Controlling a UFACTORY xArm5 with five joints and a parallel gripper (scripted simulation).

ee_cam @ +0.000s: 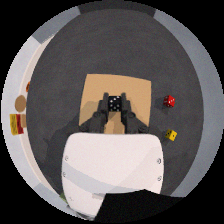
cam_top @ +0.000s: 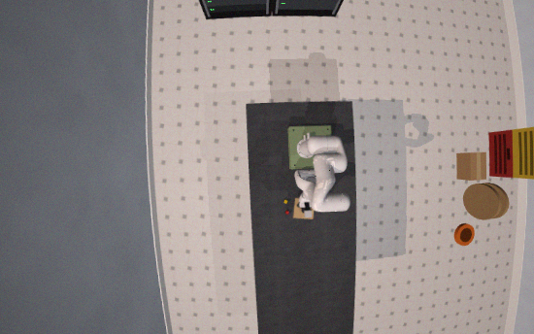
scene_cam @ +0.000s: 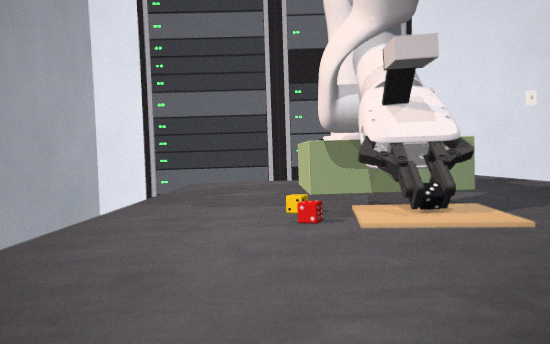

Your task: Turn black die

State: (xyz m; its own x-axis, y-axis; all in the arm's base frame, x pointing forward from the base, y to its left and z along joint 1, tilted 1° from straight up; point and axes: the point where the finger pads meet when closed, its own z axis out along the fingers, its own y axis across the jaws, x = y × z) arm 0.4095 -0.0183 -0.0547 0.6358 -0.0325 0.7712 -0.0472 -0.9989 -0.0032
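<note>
My gripper is now 10 mm short of the black die and 10 mm above it. From my hand the other things lie so: tan mat 30 mm below; then red die 120 mm to the right, 20 mm below, 10 mm ahead; then yellow die 130 mm to the right, 60 mm behind, 20 mm below.
</note>
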